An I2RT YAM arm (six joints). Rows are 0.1 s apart.
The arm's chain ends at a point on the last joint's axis. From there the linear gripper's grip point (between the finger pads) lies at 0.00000 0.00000 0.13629 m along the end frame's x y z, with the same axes.
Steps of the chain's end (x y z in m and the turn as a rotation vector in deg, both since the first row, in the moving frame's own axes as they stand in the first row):
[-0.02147, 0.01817, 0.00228, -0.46, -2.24, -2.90]
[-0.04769, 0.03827, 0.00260, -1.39, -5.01, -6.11]
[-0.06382, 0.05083, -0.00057, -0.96, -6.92, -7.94]
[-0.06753, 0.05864, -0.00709, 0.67, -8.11, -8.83]
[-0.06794, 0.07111, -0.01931, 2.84, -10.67, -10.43]
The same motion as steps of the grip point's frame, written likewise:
[-0.02677, 0.01940, 0.00217, -0.46, -2.24, -2.90]
[-0.05939, 0.04220, 0.00204, -1.39, -5.01, -6.11]
[-0.08003, 0.05424, -0.00158, -0.96, -6.92, -7.94]
[-0.08680, 0.05854, -0.00846, 0.67, -8.11, -8.83]
[-0.09364, 0.06673, -0.02183, 2.84, -10.67, -10.43]

